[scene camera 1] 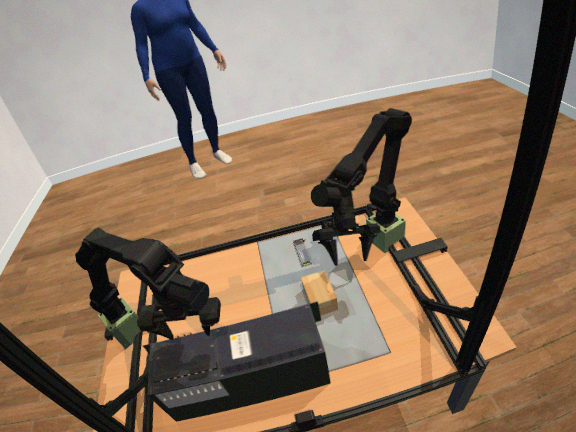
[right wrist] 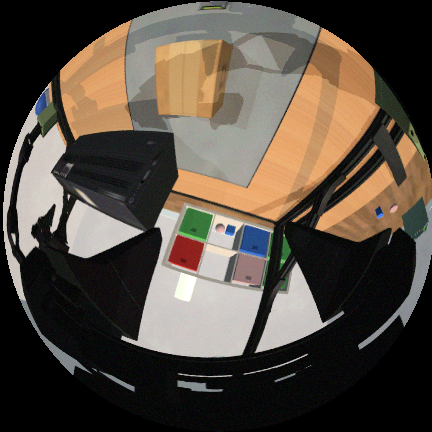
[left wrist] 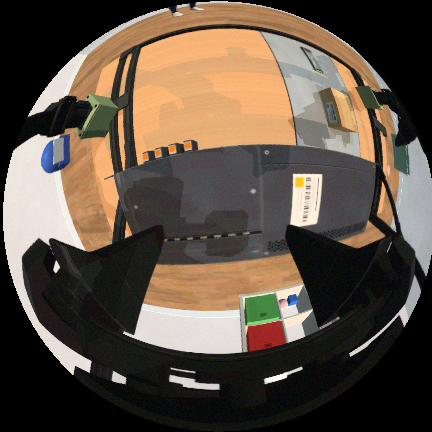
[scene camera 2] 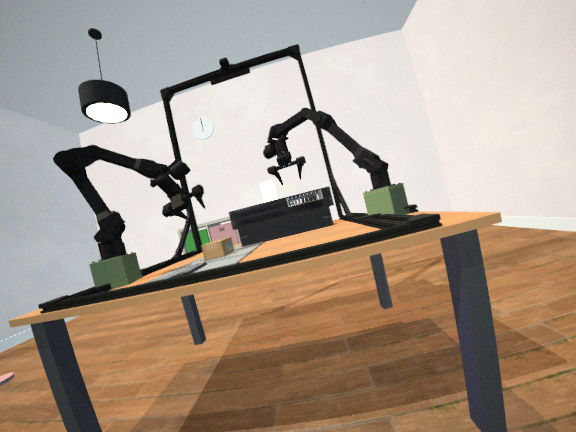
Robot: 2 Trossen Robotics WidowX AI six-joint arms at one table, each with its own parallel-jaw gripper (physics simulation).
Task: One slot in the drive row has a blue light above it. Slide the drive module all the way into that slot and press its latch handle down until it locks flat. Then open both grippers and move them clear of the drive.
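Places are measured from the left arm's base along level axes (x ahead, y left, z up), in metres.
Pixels of known places: left gripper, fingertip midpoint: [scene camera 1: 190,336] [right wrist: 59,208] [left wrist: 226,231] [scene camera 2: 291,182]; right gripper, fingertip midpoint: [scene camera 1: 351,263] [right wrist: 224,231] [scene camera 2: 196,213]; left arm's base at its link origin: [scene camera 1: 115,313] [left wrist: 83,114] [scene camera 2: 382,187]; right arm's base at its link origin: [scene camera 1: 385,219] [scene camera 2: 114,257].
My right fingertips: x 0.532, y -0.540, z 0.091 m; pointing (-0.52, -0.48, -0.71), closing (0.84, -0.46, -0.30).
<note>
Ahead of a thing's pixels: the offset from my right fingertips to its top centre. "pt": to the spot under its first point. Level surfaces: height alone.
A black chassis @[dx -0.380, dy +0.089, dz -0.022 m] [scene camera 1: 280,332] [scene camera 2: 280,222] [left wrist: 215,175] [right wrist: 120,160] stands on the table. A row of light upright strips @[pt dx -0.420, dy +0.227, dz -0.049 m] [scene camera 2: 304,198] shows on its side in scene camera 2; I cannot make out a blue light. A small grey module @[dx +0.096, dy +0.288, dz -0.187 m] [scene camera 1: 302,252] [left wrist: 312,59] with a yellow-green end, seemingly the drive module, lies flat on the grey mat, apart from the chassis. My left gripper [scene camera 1: 188,334] [scene camera 2: 291,180] [left wrist: 226,231] is open and empty above the chassis. My right gripper [scene camera 1: 350,261] [scene camera 2: 194,211] [right wrist: 224,231] is open and empty above the table, to the right of the module in scene camera 1.
A cardboard-coloured block @[dx -0.038, dy +0.104, dz -0.136 m] [scene camera 1: 319,290] [scene camera 2: 217,248] [left wrist: 339,110] [right wrist: 190,80] sits on the grey mat @[dz -0.196 m] [scene camera 1: 360,345] between module and chassis. Small orange-faced blocks @[pt dx -0.435, dy +0.228, dz -0.028 m] [left wrist: 173,149] line one chassis edge. A black frame post [scene camera 1: 510,200] rises at the right in scene camera 1.
</note>
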